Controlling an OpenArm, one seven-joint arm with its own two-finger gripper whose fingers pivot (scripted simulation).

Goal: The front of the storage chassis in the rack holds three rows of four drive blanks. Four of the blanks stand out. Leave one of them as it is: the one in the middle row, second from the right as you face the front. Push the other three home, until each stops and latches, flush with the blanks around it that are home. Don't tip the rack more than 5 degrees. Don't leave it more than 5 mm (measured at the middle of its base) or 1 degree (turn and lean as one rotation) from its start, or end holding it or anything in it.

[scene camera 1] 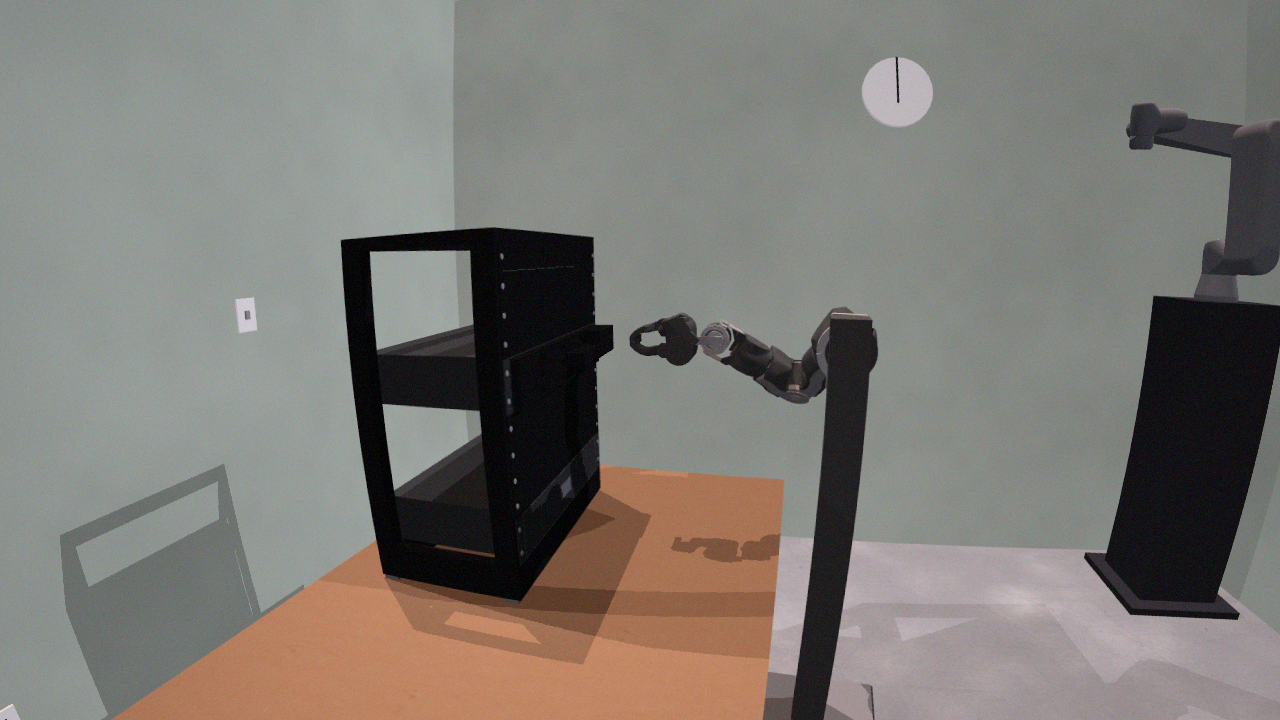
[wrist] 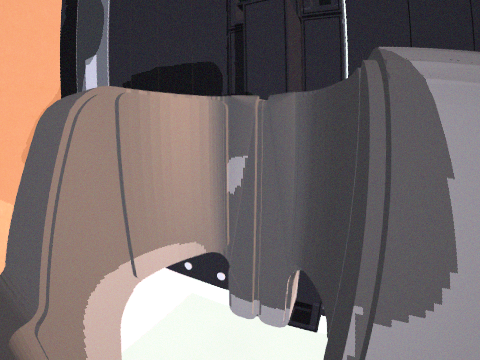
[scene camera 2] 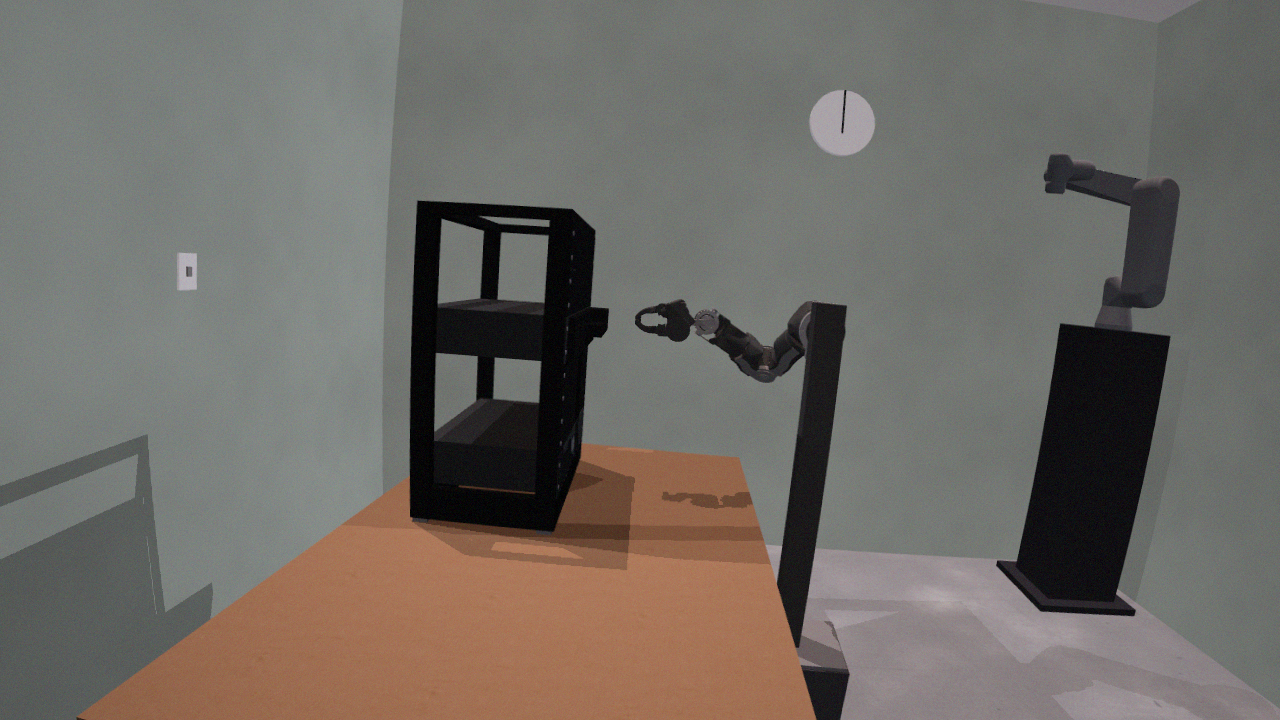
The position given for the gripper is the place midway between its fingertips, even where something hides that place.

Observation:
In view: the gripper (scene camera 1: 632, 339) and a black mounting post (scene camera 1: 850, 336).
The gripper is seen too in the wrist view (wrist: 274, 211) and in scene camera 2 (scene camera 2: 635, 319). The black mounting post is seen too in scene camera 2 (scene camera 2: 827, 322).

